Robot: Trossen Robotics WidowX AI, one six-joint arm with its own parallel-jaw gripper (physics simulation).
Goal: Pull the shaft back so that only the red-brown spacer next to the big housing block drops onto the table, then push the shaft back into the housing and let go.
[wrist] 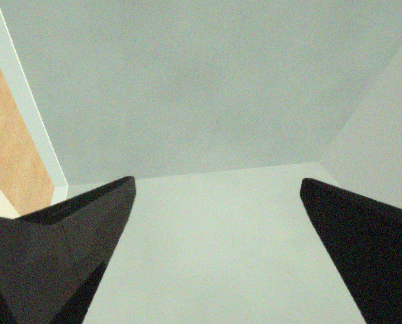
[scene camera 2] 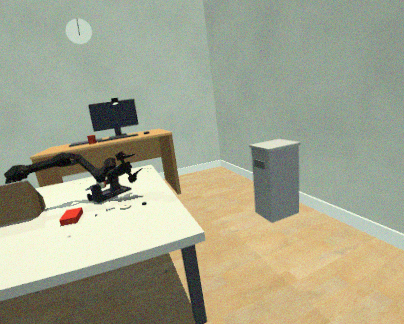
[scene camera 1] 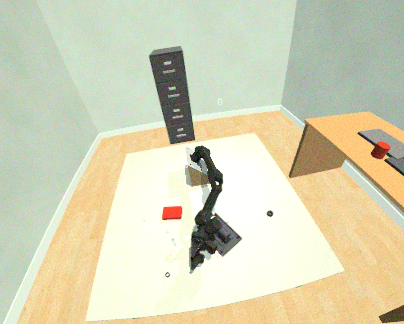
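Pixels of known places: gripper, between the fingertips: (wrist: 218, 185) (scene camera 2: 138, 161) (scene camera 1: 192, 264); arm's base, origin of its link: (scene camera 2: 12, 189) (scene camera 1: 194, 158).
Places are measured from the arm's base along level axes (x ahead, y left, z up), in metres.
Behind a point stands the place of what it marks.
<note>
My gripper (scene camera 1: 203, 259) (scene camera 2: 138, 163) {x 0.682, y -0.182, z 0.030 m} (wrist: 218, 185) {x 0.682, y -0.182, z 0.030 m} is open and empty. Its fingers stand wide apart in the wrist view, with wall behind them. In the scene views it hangs above and beside a black fixture plate (scene camera 1: 231, 243) (scene camera 2: 122, 192) on the white table (scene camera 1: 285, 255) {x 0.746, y 0.285, z -0.171 m} (scene camera 2: 165, 220) {x 0.663, y -0.574, z -0.171 m}. Dark parts stand on that plate, partly hidden by my arm. A small reddish part (scene camera 2: 105, 185) {x 0.484, y -0.038, z -0.099 m} shows among them in scene camera 2; I cannot tell which spacer it is. The shaft and housing block cannot be told apart clearly. They do not show in the wrist view.
A red box (scene camera 1: 172, 212) {x 0.287, y -0.235, z -0.140 m} (scene camera 2: 71, 216) {x 0.284, y -0.282, z -0.141 m} lies near the fixture. Small pale parts and a small dark ring (scene camera 1: 167, 274) {x 0.633, y -0.335, z -0.166 m} lie beyond it. A black ring (scene camera 1: 270, 213) {x 0.505, y 0.333, z -0.155 m} lies on the other side. A large brown block (scene camera 1: 196, 176) {x 0.103, y -0.018, z -0.072 m} (scene camera 2: 17, 202) {x 0.019, y -0.051, z -0.066 m} stands near the arm's far end.
</note>
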